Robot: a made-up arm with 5 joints.
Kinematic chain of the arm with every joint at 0, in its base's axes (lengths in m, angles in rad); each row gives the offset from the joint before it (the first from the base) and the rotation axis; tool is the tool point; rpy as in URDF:
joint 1: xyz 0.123 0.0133 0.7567 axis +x
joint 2: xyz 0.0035 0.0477 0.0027 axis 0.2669 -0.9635 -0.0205
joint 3: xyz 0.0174 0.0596 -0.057 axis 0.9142 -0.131 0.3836
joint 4: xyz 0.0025 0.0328 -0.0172 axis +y
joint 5: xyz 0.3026 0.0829 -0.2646 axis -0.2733 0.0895 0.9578
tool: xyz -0.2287 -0.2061 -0.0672 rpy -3.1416 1.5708 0
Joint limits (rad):
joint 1: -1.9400..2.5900
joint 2: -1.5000..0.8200
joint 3: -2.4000..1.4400
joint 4: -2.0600..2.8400
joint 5: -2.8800..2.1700
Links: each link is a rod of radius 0.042 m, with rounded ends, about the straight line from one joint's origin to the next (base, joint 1, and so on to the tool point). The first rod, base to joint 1, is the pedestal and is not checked.
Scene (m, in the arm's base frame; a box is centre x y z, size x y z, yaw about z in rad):
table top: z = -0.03
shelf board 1: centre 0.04 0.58 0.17 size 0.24 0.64 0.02 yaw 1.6
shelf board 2: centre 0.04 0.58 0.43 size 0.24 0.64 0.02 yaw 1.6
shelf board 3: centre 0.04 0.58 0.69 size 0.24 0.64 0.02 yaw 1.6
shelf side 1: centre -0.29 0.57 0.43 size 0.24 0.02 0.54 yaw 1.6
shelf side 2: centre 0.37 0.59 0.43 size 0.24 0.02 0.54 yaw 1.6
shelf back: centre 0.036 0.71 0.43 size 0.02 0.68 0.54 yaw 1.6
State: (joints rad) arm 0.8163 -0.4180 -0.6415 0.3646 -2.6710
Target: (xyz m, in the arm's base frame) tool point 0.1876 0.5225 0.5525
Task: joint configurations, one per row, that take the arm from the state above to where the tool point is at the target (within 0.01 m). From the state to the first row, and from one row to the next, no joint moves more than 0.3 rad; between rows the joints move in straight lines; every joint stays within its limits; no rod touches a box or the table.
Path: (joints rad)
1: 0.7874 -0.3726 -0.8093 0.4115 -2.3859
2: 0.7586 -0.3272 -0.9772 0.4584 -2.1008
3: 0.7297 -0.2819 -1.1450 0.5054 -1.8156
4: 0.7008 -0.2365 -1.3128 0.5523 -1.5305
5: 0.9489 -0.0898 -1.2764 0.3161 -1.3099
6: 1.1970 0.0569 -1.2400 0.0800 -1.0893
7: 1.4451 0.2036 -1.2036 -0.1561 -0.8686
8: 1.3843 0.1323 -1.1435 -0.0809 -1.0732
9: 1.3235 0.0610 -1.0833 -0.0057 -1.2777
10: 1.2627 -0.0103 -1.0232 0.0695 -1.4822

